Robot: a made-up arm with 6 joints. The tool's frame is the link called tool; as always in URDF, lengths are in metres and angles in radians. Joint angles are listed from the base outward. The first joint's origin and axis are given. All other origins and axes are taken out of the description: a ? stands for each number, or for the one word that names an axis. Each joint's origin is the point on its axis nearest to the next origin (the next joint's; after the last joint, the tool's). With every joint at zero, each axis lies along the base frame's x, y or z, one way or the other. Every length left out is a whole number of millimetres.
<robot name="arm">
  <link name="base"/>
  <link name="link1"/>
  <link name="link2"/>
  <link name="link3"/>
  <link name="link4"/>
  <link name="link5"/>
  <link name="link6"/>
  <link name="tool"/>
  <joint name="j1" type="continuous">
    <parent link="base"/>
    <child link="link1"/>
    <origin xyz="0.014 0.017 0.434"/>
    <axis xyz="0 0 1"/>
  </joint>
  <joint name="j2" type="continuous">
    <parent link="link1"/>
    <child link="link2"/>
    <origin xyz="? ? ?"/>
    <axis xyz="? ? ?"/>
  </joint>
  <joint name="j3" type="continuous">
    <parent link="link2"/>
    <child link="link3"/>
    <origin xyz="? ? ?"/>
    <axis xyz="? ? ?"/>
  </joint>
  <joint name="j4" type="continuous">
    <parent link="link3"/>
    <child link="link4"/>
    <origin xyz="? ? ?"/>
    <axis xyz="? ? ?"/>
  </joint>
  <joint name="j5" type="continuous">
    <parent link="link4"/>
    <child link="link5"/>
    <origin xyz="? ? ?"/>
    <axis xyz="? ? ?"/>
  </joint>
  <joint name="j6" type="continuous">
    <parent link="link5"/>
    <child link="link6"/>
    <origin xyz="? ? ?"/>
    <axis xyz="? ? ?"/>
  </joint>
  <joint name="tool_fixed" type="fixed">
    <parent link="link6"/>
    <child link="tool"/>
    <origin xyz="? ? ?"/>
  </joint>
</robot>
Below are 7 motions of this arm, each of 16 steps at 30 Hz.
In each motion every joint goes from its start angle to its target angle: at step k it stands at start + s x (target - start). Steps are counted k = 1, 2, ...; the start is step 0. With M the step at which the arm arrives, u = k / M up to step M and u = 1 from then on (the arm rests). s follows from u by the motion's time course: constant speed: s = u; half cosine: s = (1 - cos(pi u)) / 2; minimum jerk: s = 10 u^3 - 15 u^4 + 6 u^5.
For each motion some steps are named. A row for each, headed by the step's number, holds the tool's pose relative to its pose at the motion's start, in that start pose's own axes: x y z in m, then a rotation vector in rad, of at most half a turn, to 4 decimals.
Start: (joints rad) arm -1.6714 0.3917 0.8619 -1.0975 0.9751 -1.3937
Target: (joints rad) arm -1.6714 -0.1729 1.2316 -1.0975 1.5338 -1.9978
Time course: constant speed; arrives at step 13
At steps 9, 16:
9: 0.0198 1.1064 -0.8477 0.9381 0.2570 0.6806
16: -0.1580 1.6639 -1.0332 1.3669 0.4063 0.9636

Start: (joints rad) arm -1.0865 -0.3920 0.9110 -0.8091 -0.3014 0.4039
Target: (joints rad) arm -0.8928 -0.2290 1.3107 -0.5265 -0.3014 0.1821
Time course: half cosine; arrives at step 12
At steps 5, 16:
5: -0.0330 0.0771 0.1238 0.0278 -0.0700 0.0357
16: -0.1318 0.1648 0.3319 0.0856 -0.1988 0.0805

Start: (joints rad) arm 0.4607 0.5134 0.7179 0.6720 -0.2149 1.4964
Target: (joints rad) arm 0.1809 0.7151 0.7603 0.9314 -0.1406 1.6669
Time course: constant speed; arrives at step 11
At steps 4, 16:
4: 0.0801 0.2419 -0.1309 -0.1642 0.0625 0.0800
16: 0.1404 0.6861 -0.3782 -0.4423 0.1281 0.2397

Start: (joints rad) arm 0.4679 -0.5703 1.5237 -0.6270 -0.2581 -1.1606
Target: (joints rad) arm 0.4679 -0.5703 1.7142 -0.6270 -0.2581 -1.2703
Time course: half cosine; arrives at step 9
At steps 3, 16:
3: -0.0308 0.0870 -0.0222 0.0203 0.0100 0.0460
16: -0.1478 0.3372 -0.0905 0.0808 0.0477 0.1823

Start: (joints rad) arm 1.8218 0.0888 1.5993 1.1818 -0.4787 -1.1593
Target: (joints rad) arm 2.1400 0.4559 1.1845 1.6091 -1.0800 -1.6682
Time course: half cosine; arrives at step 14
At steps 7, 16:
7: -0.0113 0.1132 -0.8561 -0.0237 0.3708 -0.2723
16: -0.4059 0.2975 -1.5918 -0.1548 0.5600 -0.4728

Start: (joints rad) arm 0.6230 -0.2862 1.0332 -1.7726 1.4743 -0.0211
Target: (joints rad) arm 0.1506 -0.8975 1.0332 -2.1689 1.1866 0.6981
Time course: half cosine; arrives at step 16
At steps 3, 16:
3: -0.0153 0.1159 0.0185 -0.0093 0.0266 0.0113
16: -0.7301 1.0455 0.4794 -0.1953 0.4274 0.3835

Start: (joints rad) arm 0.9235 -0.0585 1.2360 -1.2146 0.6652 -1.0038
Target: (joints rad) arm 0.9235 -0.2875 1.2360 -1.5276 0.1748 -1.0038
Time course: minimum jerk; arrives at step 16
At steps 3, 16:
3: 0.0028 0.0180 -0.0163 0.0185 0.0100 -0.0175
16: -0.0049 0.4029 -0.3324 0.3795 0.3026 -0.3274

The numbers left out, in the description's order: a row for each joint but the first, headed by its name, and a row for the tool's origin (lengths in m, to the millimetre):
j2: xyz 0.254 0.024 0, axis 0 1 0
j3: xyz 0.01 0 0.526, axis 0 -1 0
j4: xyz 1.806 0 0.198, axis -1 0 0
j5: xyz 0 0.011 0.001, axis 0 -1 0
j6: xyz 0.174 0 0.026, axis -1 0 0
tool: xyz 0 0.008 -0.004

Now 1 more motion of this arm.
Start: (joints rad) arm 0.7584 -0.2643 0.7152 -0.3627 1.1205 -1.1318
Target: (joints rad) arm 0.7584 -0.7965 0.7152 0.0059 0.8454 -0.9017
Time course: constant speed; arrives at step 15
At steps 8, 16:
8: 0.3667 0.5398 -0.0149 -0.1553 0.1191 0.2114
16: 0.5630 1.0705 0.0351 -0.3459 0.1634 0.4020

